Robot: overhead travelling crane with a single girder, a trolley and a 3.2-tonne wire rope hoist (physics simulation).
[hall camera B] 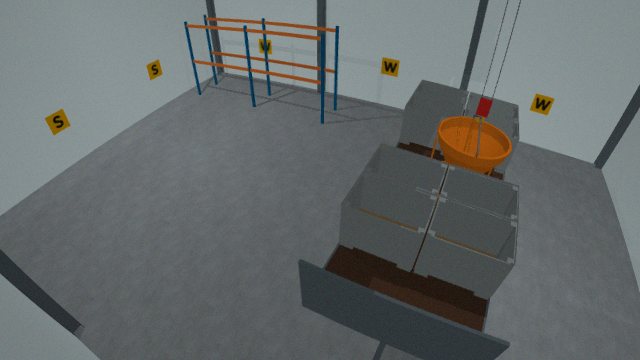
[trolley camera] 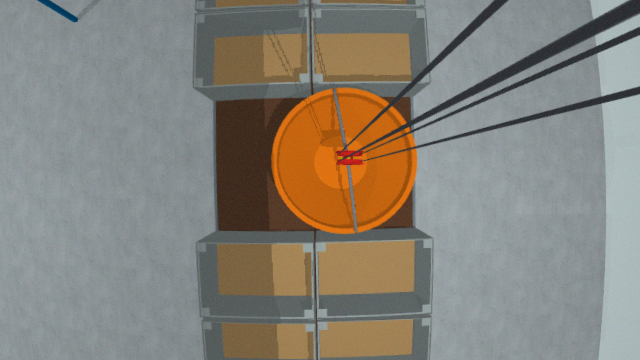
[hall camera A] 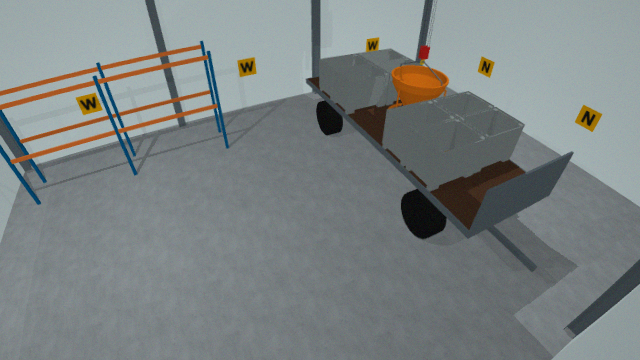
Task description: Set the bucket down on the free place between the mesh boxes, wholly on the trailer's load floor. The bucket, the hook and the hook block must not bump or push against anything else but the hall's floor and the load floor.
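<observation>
The orange bucket (hall camera A: 419,84) (hall camera B: 462,135) (trolley camera: 300,175) is upright between the two groups of grey mesh boxes (hall camera A: 420,145) (hall camera B: 380,235) (trolley camera: 260,306), towards the right side of the brown load floor (hall camera A: 369,125) (trolley camera: 240,165) in the trolley view. Its rim looks close to both groups. My gripper, the yellow hook (hall camera A: 422,62) (hall camera B: 480,119), is at the top of the bucket's grey bail, under the red hook block (hall camera A: 424,52) (hall camera B: 484,107) (trolley camera: 350,153), and holds the bail. The near boxes hide most of the bucket's feet; I cannot tell whether they touch the load floor.
The trailer's grey end board (hall camera A: 525,192) (hall camera B: 395,320) stands beyond the near boxes. A blue and orange rack (hall camera A: 115,125) (hall camera B: 250,65) stands by the W wall. Wire ropes (hall camera B: 502,45) (trolley camera: 500,82) run up from the hook block. The N wall (hall camera A: 540,75) is behind the trailer in hall camera A.
</observation>
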